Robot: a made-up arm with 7 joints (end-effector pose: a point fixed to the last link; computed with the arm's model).
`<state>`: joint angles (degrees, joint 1 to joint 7).
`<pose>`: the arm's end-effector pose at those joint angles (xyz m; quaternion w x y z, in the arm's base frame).
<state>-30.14 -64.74 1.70 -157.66 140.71 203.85 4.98</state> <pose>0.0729 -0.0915 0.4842 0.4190 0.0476 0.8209 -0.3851</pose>
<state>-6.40 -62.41 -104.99 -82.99 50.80 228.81 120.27</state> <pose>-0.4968 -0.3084 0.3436 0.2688 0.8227 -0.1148 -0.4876</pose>
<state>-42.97 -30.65 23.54 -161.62 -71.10 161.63 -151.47</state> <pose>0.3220 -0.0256 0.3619 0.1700 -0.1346 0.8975 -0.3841</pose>
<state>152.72 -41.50 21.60 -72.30 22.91 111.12 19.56</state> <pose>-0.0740 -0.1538 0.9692 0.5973 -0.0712 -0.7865 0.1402</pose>
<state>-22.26 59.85 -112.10 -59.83 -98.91 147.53 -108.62</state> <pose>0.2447 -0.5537 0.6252 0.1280 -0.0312 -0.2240 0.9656</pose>
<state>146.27 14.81 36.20 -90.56 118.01 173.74 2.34</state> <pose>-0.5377 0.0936 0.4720 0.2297 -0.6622 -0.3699 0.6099</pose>
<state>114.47 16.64 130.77 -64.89 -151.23 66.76 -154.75</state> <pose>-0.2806 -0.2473 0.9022 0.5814 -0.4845 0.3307 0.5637</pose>
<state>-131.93 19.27 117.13 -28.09 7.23 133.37 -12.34</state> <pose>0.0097 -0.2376 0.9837 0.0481 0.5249 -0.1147 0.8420</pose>
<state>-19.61 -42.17 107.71 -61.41 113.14 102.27 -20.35</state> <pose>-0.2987 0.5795 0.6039 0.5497 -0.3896 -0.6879 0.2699</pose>
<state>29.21 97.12 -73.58 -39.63 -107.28 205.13 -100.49</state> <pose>0.6039 0.0659 0.0458 0.1848 -0.6789 0.6041 -0.3742</pose>
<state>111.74 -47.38 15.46 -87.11 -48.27 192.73 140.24</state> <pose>-0.1463 -0.1135 0.8663 0.9025 -0.2239 -0.2385 0.2801</pose>
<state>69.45 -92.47 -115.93 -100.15 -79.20 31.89 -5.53</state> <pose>0.3109 -0.4076 -0.0387 0.2299 -0.7396 -0.0286 0.6319</pose>
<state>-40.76 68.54 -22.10 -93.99 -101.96 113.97 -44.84</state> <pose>0.2658 -0.4603 -0.0995 0.1668 0.4941 0.5004 -0.6911</pose>
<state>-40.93 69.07 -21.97 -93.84 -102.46 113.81 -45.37</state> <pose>0.2632 -0.4588 -0.1041 0.1623 0.4874 0.5062 -0.6927</pose>
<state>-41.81 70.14 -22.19 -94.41 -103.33 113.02 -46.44</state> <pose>0.2453 -0.4577 -0.1146 0.1419 0.4728 0.5132 -0.7021</pose>
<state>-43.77 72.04 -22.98 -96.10 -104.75 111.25 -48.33</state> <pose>0.2034 -0.4550 -0.1331 0.0964 0.4456 0.5220 -0.7209</pose>
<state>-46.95 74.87 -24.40 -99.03 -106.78 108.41 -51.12</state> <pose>0.1352 -0.4456 -0.1569 0.0227 0.4029 0.5326 -0.7439</pose>
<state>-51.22 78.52 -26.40 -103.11 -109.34 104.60 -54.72</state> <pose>0.0456 -0.4215 -0.1797 0.0760 -0.3441 -0.5449 0.7608</pose>
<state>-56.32 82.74 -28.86 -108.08 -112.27 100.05 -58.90</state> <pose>-0.0544 -0.3772 -0.1940 0.1901 -0.2716 -0.5581 0.7607</pose>
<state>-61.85 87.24 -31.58 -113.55 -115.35 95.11 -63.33</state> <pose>-0.1498 -0.3128 -0.1947 0.3056 -0.1909 -0.5717 0.7371</pose>
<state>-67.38 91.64 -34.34 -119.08 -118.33 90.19 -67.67</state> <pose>-0.2279 -0.2363 -0.1811 0.4086 -0.1102 -0.5848 0.6921</pose>
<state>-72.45 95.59 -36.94 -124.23 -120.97 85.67 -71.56</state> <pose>-0.2824 -0.1599 -0.1573 0.4898 -0.0371 -0.5963 0.6349</pose>
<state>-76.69 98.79 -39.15 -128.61 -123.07 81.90 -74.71</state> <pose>-0.3147 -0.0945 -0.1302 0.5469 0.0217 -0.6055 0.5777</pose>
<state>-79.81 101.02 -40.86 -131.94 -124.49 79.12 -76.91</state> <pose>-0.3309 -0.0471 -0.1060 0.5829 0.0629 -0.6112 0.5317</pose>
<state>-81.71 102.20 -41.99 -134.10 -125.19 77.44 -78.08</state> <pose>-0.3377 -0.0192 -0.0890 0.6030 0.0857 -0.6132 0.5030</pose>
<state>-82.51 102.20 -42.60 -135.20 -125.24 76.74 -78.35</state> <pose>-0.3398 -0.0097 -0.0803 0.6127 0.0915 -0.6106 0.4933</pose>
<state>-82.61 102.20 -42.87 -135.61 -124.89 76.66 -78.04</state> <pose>-0.3406 -0.0072 -0.0767 0.6163 0.0910 -0.6079 0.4922</pose>
